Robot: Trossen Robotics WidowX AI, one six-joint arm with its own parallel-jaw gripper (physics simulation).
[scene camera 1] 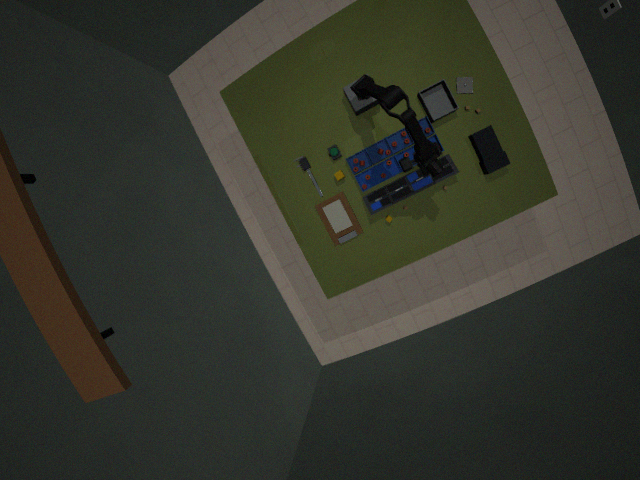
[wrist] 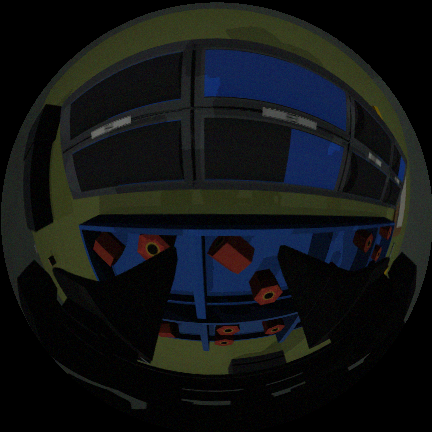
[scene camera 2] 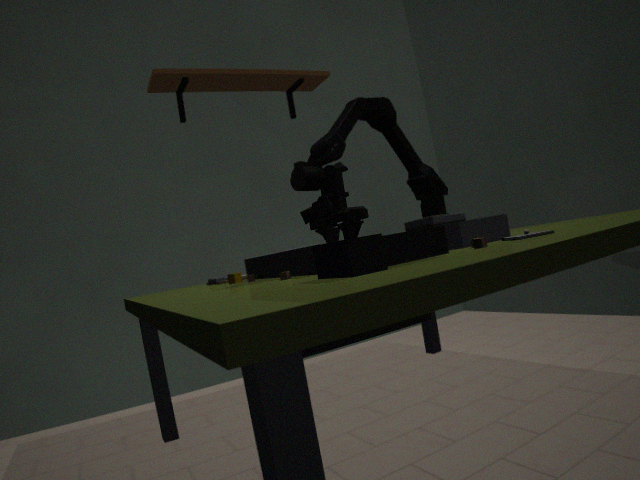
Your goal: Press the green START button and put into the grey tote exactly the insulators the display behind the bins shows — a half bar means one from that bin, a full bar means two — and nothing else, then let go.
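Frame: origin at the arm's base, x ahead, y left, z up, level; metres.
Where they show: gripper, between the fingertips: [wrist: 229,253]; arm's base, origin of its link: [scene camera 1: 363,92] [scene camera 2: 435,217].
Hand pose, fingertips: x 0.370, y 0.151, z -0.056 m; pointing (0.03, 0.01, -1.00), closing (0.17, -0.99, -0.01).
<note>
Things, the pixels of their top centre, and the offset from my fingertips. "spot": a spot on its surface instead.
- red insulator, centre of its top: [wrist: 232,259] 0.004 m back, 0.003 m right, 0.001 m up
- grey tote, centre of its top: [scene camera 2: 462,221] [scene camera 1: 438,99] 0.232 m back, 0.169 m left, 0.026 m up
- green button, centre of its top: [scene camera 1: 333,151] 0.160 m back, 0.369 m right, 0.013 m up
- black box, centre of its top: [scene camera 2: 379,234] [scene camera 1: 490,149] 0.053 m ahead, 0.333 m left, 0.028 m up
- flat grey plate, centre of its top: [scene camera 1: 465,84] 0.272 m back, 0.320 m left, 0.012 m down
- brown framed board, centre of its top: [scene camera 1: 338,219] 0.166 m ahead, 0.452 m right, 0.010 m down
- long tool, a spot on its surface: [scene camera 1: 313,181] spot: 0.057 m back, 0.519 m right, 0.025 m down
My gripper [scene camera 1: 433,164] [scene camera 2: 341,240] [wrist: 229,253] is open and empty, pointing down low over the blue bins [wrist: 200,282]. In the wrist view one red insulator [wrist: 231,257] lies between the two fingertips, ungripped, and another insulator [wrist: 266,288] lies near the right finger. Two more insulators lie in the bin left of the divider. The display [scene camera 1: 398,189] [wrist: 193,150] behind the bins has one full blue bar, one half blue bar beneath it and a small blue patch at its far end. The grey tote [scene camera 1: 438,101] shows no insulators. The green button [scene camera 1: 334,151] is left of the bins.
A black box [scene camera 1: 488,150] [scene camera 2: 351,258] stands right of the display. A flat grey plate [scene camera 1: 464,85] and small brown blocks lie near the tote. Yellow cubes [scene camera 1: 339,175] [scene camera 1: 389,219], a brown framed board [scene camera 1: 353,223] and a long tool [scene camera 1: 313,181] lie toward the left.
</note>
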